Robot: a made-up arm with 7 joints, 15 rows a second.
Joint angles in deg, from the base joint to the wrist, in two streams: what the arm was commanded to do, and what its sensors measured. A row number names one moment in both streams.
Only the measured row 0 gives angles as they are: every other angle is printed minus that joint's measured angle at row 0.
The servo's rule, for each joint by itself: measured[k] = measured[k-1] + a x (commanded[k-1-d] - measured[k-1]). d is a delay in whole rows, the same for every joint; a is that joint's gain. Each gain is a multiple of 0.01, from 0.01 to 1. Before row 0 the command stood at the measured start. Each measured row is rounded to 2 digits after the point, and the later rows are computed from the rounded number. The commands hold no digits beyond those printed.
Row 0, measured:
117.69, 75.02, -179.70, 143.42, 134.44, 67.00, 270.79
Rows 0 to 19, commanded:
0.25, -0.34, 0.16, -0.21, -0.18, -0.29, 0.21
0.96, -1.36, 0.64, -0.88, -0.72, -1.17, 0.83
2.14, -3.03, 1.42, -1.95, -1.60, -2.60, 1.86
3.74, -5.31, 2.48, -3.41, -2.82, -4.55, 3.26
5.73, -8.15, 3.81, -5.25, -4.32, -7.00, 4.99
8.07, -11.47, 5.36, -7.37, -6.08, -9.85, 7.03
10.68, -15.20, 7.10, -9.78, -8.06, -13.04, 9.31
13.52, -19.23, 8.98, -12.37, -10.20, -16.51, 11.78
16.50, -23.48, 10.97, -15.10, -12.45, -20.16, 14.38
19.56, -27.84, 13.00, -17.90, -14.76, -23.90, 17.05
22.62, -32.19, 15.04, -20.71, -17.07, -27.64, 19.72
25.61, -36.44, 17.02, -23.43, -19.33, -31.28, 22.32
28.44, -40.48, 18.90, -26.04, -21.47, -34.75, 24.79
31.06, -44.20, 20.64, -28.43, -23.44, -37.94, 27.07
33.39, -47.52, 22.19, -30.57, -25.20, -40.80, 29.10
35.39, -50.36, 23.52, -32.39, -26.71, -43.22, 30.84
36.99, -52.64, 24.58, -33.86, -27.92, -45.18, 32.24
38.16, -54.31, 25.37, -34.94, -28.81, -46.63, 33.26
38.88, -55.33, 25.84, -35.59, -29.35, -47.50, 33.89
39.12, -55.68, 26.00, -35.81, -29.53, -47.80, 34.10
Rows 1 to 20, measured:
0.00, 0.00, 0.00, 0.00, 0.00, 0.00, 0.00
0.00, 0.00, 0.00, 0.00, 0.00, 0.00, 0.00
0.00, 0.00, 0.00, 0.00, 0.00, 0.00, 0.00
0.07, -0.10, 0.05, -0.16, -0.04, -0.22, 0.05
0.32, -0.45, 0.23, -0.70, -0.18, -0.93, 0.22
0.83, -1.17, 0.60, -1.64, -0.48, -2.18, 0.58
1.64, -2.33, 1.18, -2.97, -0.97, -3.96, 1.17
2.79, -3.96, 2.00, -4.68, -1.67, -6.24, 2.01
4.27, -6.06, 3.04, -6.70, -2.60, -8.95, 3.11
6.06, -8.62, 4.30, -9.01, -3.75, -12.02, 4.47
8.15, -11.59, 5.75, -11.53, -5.10, -15.39, 6.08
10.49, -14.92, 7.37, -14.21, -6.64, -18.97, 7.91
13.03, -18.54, 9.12, -16.98, -8.35, -22.67, 9.92
15.72, -22.36, 10.96, -19.78, -10.18, -26.40, 12.08
18.49, -26.30, 12.84, -22.52, -12.10, -30.06, 14.33
21.28, -30.27, 14.72, -25.16, -14.07, -33.58, 16.63
24.02, -34.17, 16.56, -27.61, -16.04, -36.85, 18.93
26.64, -37.91, 18.31, -29.83, -17.96, -39.81, 21.17
29.09, -41.40, 19.93, -31.75, -19.80, -42.37, 23.30
31.30, -44.55, 21.37, -33.33, -21.51, -44.48, 25.27
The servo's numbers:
d 3
a 0.28 0.28 0.31 0.75 0.21 0.75 0.22

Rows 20 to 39, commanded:
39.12, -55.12, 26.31, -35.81, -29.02, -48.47, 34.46
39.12, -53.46, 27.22, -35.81, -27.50, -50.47, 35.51
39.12, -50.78, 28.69, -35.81, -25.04, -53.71, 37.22
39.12, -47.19, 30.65, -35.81, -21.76, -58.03, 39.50
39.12, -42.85, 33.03, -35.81, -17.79, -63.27, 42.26
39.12, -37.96, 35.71, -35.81, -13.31, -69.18, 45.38
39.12, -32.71, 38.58, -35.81, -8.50, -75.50, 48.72
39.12, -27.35, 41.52, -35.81, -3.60, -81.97, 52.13
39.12, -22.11, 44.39, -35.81, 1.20, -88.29, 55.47
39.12, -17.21, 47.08, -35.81, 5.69, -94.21, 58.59
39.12, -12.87, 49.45, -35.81, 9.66, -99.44, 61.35
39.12, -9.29, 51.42, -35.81, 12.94, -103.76, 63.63
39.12, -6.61, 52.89, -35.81, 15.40, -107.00, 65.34
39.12, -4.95, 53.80, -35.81, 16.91, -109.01, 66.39
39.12, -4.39, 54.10, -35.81, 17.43, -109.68, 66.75
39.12, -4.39, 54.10, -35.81, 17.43, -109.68, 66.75
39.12, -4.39, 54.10, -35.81, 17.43, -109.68, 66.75
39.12, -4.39, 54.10, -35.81, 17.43, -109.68, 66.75
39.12, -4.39, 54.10, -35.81, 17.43, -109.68, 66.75
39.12, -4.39, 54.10, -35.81, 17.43, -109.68, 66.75
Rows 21 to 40, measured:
33.22, -47.28, 22.61, -34.54, -23.04, -46.09, 27.03
34.80, -49.53, 23.61, -35.33, -24.37, -47.15, 28.54
36.01, -51.25, 24.35, -35.69, -25.45, -47.64, 29.76
36.88, -52.33, 24.96, -35.78, -26.20, -48.26, 30.79
37.51, -52.65, 25.66, -35.80, -26.47, -49.92, 31.83
37.96, -52.13, 26.60, -35.81, -26.17, -52.76, 33.02
38.28, -50.75, 27.86, -35.81, -25.24, -56.71, 34.45
38.52, -48.54, 29.46, -35.81, -23.68, -61.63, 36.17
38.69, -45.58, 31.40, -35.81, -21.50, -67.29, 38.20
38.81, -41.98, 33.63, -35.81, -18.77, -73.45, 40.51
38.90, -37.88, 36.08, -35.81, -15.58, -79.84, 43.07
38.96, -33.46, 38.66, -35.81, -12.06, -86.18, 45.80
39.00, -28.91, 41.27, -35.81, -8.33, -92.20, 48.61
39.03, -24.42, 43.81, -35.81, -4.55, -97.63, 51.41
39.06, -20.18, 46.17, -35.81, -0.88, -102.23, 54.10
39.08, -16.38, 48.25, -35.81, 2.54, -105.81, 56.57
39.09, -13.18, 49.97, -35.81, 5.56, -108.21, 58.73
39.10, -10.72, 51.25, -35.81, 8.05, -109.31, 60.49
39.11, -8.95, 52.13, -35.81, 10.02, -109.59, 61.87
39.11, -7.67, 52.74, -35.81, 11.58, -109.66, 62.94

